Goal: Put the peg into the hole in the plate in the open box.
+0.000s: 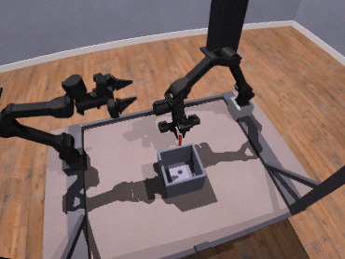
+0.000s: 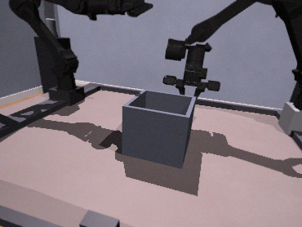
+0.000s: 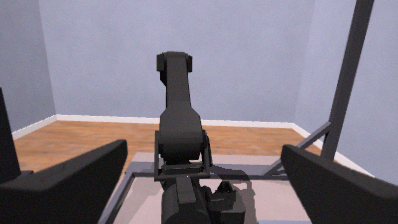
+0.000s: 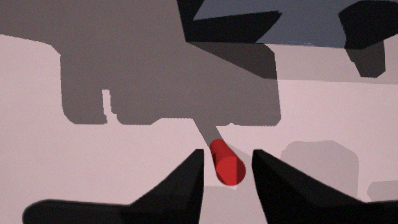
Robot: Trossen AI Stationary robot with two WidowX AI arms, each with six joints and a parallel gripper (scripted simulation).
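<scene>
My right hand is 1 cm past the red peg and 6 cm above it. From my right hand the other things lie so: light plate (17 cm behind, 7 cm to the left, 6 cm below).
</scene>
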